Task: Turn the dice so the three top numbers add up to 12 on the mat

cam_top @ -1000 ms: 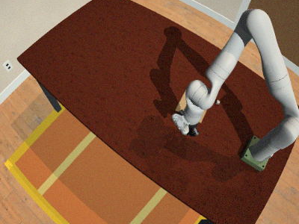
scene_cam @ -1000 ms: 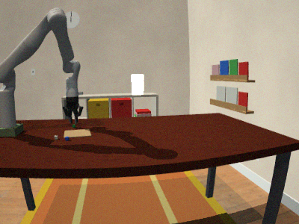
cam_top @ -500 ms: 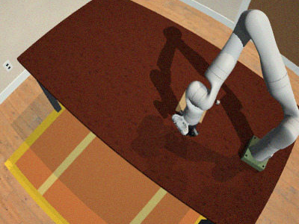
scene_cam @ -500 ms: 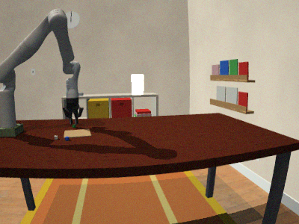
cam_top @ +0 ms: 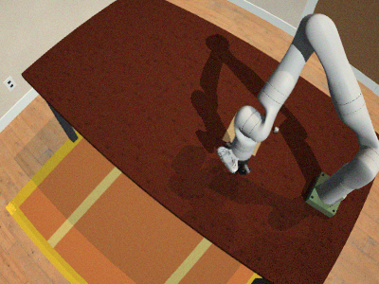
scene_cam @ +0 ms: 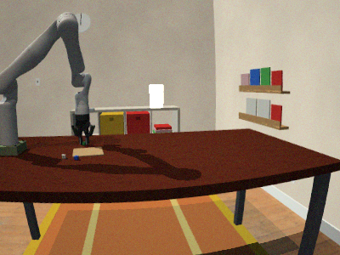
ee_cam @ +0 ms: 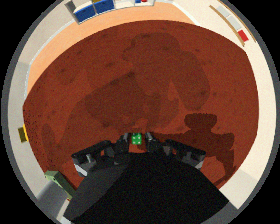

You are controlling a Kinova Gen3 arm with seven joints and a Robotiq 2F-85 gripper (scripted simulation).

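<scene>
Now: hand 1 cm above the green die. Also, from my hand: white die: 3 cm behind, 24 cm to the right, 1 cm below; then tan mat: 5 cm ahead, 14 cm to the right, 2 cm below; then blue die: 3 cm ahead, 26 cm to the right, 1 cm below.
</scene>
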